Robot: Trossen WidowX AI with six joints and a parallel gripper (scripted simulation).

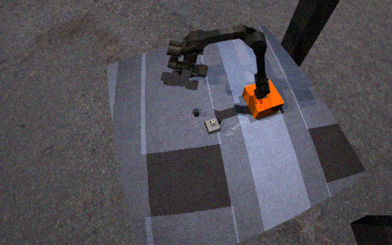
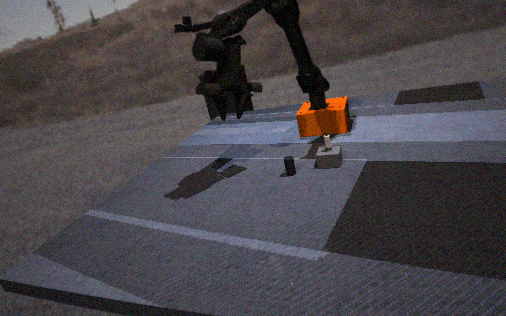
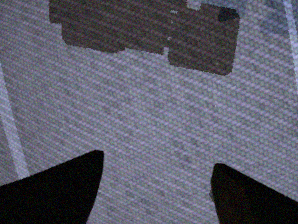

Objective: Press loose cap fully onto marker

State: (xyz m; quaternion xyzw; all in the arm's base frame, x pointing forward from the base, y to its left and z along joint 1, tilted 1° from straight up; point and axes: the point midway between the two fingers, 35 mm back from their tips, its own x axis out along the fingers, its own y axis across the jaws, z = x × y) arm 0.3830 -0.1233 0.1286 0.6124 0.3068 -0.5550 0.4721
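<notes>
My gripper tip is 15 cm above the dark cap, 14 cm to the right of it and 2 cm past it. Also, from my gripper tip: light marker 23 cm to the left, 11 cm below, 9 cm behind.
</notes>
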